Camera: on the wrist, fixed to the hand. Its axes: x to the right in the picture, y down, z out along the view.
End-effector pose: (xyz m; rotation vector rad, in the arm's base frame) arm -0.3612 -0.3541 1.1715 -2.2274 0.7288 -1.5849
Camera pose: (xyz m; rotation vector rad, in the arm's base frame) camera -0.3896 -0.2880 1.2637 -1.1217 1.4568 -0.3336
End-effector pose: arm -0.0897 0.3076 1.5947 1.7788 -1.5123 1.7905
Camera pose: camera -0.0638 0.3829 1.6804 -0.5254 1.7973 -0.9918
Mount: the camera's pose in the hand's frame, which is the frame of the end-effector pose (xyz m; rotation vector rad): 0.0272 -0.0963 -0.0606 0.1705 -0.4648 1.4914
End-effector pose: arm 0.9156 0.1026 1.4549 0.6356 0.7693 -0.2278
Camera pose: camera 0.8600 0.0643 1.3593 1.1090 -0.2952 0.9123
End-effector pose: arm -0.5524 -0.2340 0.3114 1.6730 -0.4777 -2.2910
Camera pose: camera -0.5046 -0.1636 0.2311 0.3368 -1.4034 -1.3698
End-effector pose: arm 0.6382 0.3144 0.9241 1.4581 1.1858 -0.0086
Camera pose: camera 0.5533 0.3559 0.8552 2.0249 -0.4496 0.5453
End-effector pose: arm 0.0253 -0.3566 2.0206 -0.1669 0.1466 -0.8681
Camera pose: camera -0.0410 -0.4438 1.9795 -0.0573 -0.2378 0.6528
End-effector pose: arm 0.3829 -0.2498 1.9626 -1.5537 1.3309 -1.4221
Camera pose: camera 0.3463 -0.2379 2.0731 -0.3654 1.4175 -0.1825
